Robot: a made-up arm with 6 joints.
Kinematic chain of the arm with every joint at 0, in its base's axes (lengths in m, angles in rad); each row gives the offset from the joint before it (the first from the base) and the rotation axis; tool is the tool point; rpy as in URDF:
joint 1: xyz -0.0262 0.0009 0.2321 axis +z
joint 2: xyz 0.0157 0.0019 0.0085 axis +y
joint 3: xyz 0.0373 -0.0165 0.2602 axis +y
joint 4: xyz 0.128 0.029 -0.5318 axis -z
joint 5: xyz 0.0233 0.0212 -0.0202 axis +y
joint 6: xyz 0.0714 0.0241 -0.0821 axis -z
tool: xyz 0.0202 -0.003 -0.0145 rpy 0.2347 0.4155 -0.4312
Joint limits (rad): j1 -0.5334..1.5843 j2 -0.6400..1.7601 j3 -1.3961..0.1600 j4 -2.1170..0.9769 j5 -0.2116..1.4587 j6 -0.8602..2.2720
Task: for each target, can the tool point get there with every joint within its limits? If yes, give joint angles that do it. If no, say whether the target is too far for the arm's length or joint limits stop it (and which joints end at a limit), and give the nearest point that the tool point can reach.
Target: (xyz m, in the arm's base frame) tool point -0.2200 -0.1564 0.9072
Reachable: no: joint limits stop it (at a limit: joint 1, joint 2, joint 3, joint 4, joint 5) | nearest point 0.2331 -0.2334 0.9687 | short by 0.464 m
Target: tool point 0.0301 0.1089 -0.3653
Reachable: yes | joints 0.7751 1.1883 -0.7106 0.1181 0.4255 1.9904
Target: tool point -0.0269 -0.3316 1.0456
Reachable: no: joint limits stop it (at a limit: joint 1, joint 2, joint 3, joint 4, joint 5) | nearest point 0.2331 -0.2343 0.9677 | short by 0.288 m
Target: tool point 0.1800 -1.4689 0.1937
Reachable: no: too far | nearest point -0.0097 -0.4434 0.1708 | short by 1.043 m
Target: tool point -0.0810 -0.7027 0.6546
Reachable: no: joint limits stop it (at a limit: joint 1, joint 2, joint 3, joint 4) | nearest point -0.0591 -0.3896 0.3405 | short by 0.444 m
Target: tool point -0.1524 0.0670 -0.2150
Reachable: yes | joints 0.1016 0.9189 -0.1821 -1.1515 0.4683 0.6306
